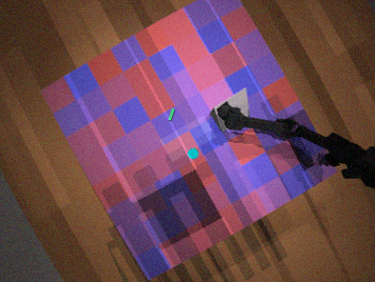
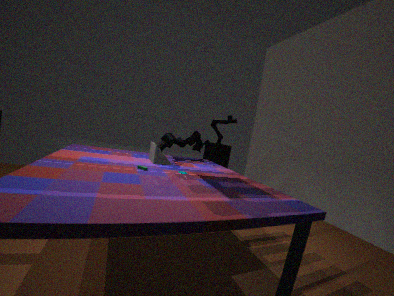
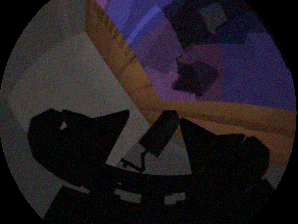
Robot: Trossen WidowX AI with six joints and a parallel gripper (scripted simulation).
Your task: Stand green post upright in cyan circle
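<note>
My gripper tip is 80 cm to the left of the green post, 54 cm short of it and 8 cm above it.
</note>
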